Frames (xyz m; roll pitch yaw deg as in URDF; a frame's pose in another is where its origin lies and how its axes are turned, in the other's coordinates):
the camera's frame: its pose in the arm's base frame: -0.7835 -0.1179 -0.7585 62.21 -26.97 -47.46
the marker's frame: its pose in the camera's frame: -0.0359 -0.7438 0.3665 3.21 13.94 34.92
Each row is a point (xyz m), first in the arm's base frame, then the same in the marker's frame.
Working: the arm's base frame: its pose in the marker's frame: 1.6083 0.7416 -0.3912 -42.10 38.71 -24.31

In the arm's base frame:
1: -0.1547 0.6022 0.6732
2: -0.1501 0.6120 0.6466
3: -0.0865 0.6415 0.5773
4: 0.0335 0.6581 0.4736
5: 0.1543 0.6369 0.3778
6: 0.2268 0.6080 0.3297
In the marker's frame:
1: 1.9226 1.5851 -0.2197
2: 1.9065 1.5808 -0.2431
3: 1.9011 1.5563 -0.3384
4: 1.9127 1.4883 -0.4822
5: 1.9333 1.3913 -0.6021
6: 1.9534 1.3233 -0.6602

